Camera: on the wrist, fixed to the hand. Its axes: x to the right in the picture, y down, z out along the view.
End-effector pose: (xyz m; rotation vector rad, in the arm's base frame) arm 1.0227 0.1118 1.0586 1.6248 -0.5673 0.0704
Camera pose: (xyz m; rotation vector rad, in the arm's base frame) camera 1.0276 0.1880 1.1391 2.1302 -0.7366 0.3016
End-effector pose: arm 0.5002 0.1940 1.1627 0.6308 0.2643 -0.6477
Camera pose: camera 0.5489 0.2858 1.1239 1.1506 -0.0137 -0.6144
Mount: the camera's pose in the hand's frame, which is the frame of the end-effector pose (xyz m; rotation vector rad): 0.0099 0.0699 -0.0856 0.5555 -0.0541 0.1284
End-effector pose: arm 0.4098 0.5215 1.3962 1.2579 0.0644 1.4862
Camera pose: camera 0.3039 0.5516 1.4103 1.7711 0.3887 1.6012
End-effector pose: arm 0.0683 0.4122 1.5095 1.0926 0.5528 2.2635
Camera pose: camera -0.0269 0.3553 1.5056 1.4799 1.1639 2.2355
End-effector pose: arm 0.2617 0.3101 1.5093 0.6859 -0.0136 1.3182
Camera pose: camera 0.1711 0.3647 1.4758 1.2069 0.2780 1.4375
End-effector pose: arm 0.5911 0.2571 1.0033 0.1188 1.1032 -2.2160
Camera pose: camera 0.6076 0.2852 0.8972 0.3518 0.4130 -2.3327
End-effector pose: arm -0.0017 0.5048 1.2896 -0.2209 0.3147 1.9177
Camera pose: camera -0.0702 0.4622 1.2134 0.2245 0.8217 1.8785
